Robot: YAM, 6 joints.
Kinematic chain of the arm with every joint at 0, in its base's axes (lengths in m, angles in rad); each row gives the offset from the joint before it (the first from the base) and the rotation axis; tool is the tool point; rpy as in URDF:
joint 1: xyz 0 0 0.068 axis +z
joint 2: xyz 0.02 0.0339 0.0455 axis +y
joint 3: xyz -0.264 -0.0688 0 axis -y
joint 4: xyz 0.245 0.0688 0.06 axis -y
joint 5: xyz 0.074 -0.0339 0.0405 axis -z
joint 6: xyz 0.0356 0 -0.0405 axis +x
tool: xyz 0 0 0 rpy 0 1.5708 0
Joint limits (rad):
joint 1: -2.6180..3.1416
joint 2: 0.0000..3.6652
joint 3: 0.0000..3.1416
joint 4: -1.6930..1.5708
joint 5: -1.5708..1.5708
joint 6: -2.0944..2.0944
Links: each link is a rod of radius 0.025 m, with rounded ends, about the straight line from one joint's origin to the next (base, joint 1, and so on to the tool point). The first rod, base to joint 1, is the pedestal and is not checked.
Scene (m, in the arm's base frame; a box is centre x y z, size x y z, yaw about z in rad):
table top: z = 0
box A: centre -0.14 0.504 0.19 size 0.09 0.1 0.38 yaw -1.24
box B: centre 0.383 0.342 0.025 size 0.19 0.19 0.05 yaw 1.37
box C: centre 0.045 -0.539 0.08 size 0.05 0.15 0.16 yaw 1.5
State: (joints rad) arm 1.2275 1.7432 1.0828 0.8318 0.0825 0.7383
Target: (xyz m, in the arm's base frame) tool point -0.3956 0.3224 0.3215
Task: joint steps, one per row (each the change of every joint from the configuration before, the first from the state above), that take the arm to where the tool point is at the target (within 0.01 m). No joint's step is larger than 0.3 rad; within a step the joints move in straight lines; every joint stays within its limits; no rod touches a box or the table.
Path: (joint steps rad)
1: -0.0004 -0.2313 0.1568 0.0240 -0.0562 0.0286
2: -0.0004 -0.2314 0.1568 0.0239 -0.0562 0.0287
3: 0.2462 0.1701 0.0571 -0.0181 0.0054 -0.0115
4: 0.2462 0.1701 0.0572 -0.0182 0.0055 -0.0114
5: 0.2462 0.1700 0.0571 -0.0182 0.0054 -0.0115
6: 0.2461 0.1701 0.0571 -0.0181 0.0054 -0.0114
7: 0.2462 0.1700 0.0572 -0.0182 0.0054 -0.0115

